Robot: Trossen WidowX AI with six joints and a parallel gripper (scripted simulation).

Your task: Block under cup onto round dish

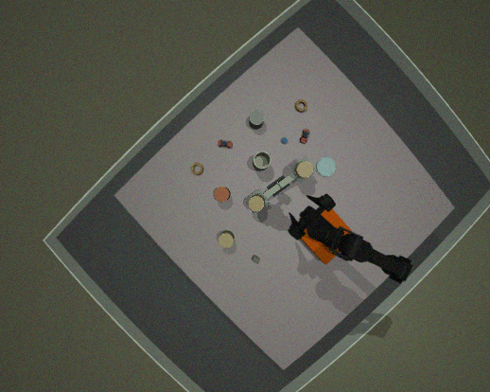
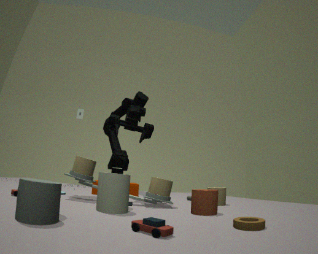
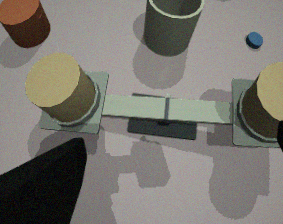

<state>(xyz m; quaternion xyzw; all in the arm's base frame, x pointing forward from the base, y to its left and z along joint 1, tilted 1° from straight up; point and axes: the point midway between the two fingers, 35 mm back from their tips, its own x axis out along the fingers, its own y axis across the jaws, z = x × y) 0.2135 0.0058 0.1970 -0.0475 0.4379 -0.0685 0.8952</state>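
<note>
The grey block is 190 mm below my gripper tip, 110 mm ahead of it and 90 mm to the left of it. From my gripper tip the other things lie so: hollow pale cylinder: 220 mm ahead, 190 mm below, 70 mm to the right; then light blue round dish: 270 mm to the right, 230 mm below, 50 mm behind; then orange cylinder: 260 mm ahead, 190 mm below, 150 mm to the left.
</note>
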